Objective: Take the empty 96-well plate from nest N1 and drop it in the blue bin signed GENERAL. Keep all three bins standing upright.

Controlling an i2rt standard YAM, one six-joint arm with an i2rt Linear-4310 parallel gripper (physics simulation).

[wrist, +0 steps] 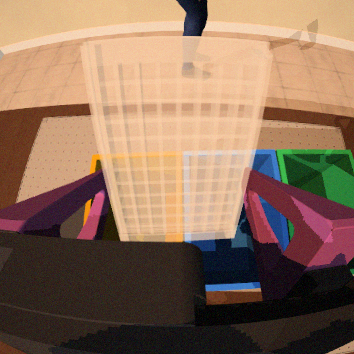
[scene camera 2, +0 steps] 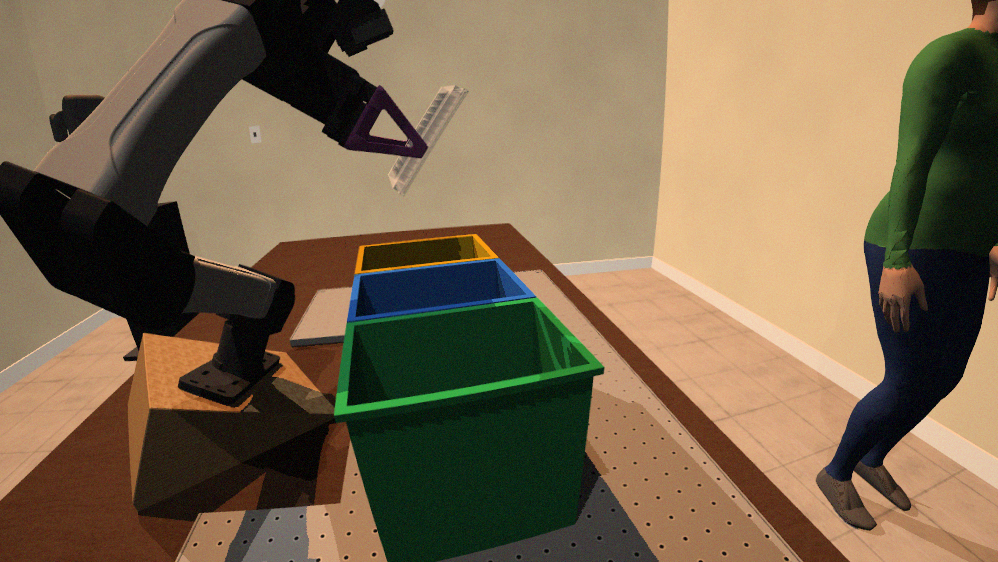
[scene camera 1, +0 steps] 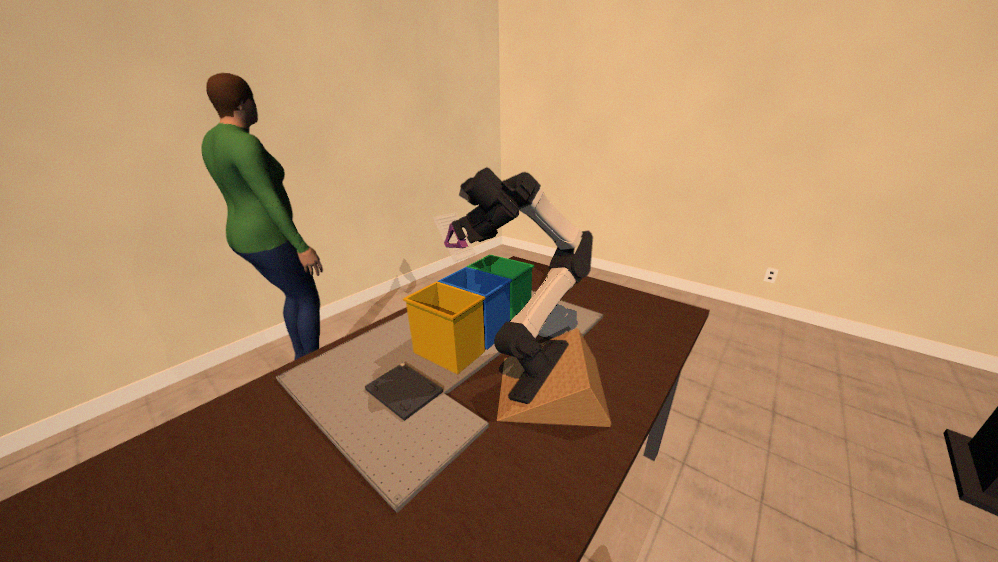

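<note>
My gripper (scene camera 1: 457,238) (scene camera 2: 421,148) (wrist: 176,175) is shut on the clear 96-well plate (scene camera 1: 444,222) (scene camera 2: 441,115) (wrist: 175,100), one finger at each long side. The plate is steeply tilted, high above the bins. In the wrist view it overlaps the yellow and blue bins. The blue bin (scene camera 1: 497,314) (scene camera 2: 426,291) (wrist: 270,172) stands upright between the yellow bin (scene camera 1: 446,339) (scene camera 2: 419,255) (wrist: 95,158) and the green bin (scene camera 1: 523,287) (scene camera 2: 467,453) (wrist: 325,185), both upright. A dark nest (scene camera 1: 403,390) lies bare on the perforated board. No bin sign or nest label is readable.
The perforated board (scene camera 1: 419,457) (scene camera 2: 646,446) (wrist: 60,145) lies under the bins on the brown table (scene camera 1: 209,481). The arm's base sits on a wooden wedge (scene camera 1: 593,390) (scene camera 2: 209,446) beside the bins. A person in green (scene camera 1: 244,181) (scene camera 2: 935,160) stands beyond the table's far side.
</note>
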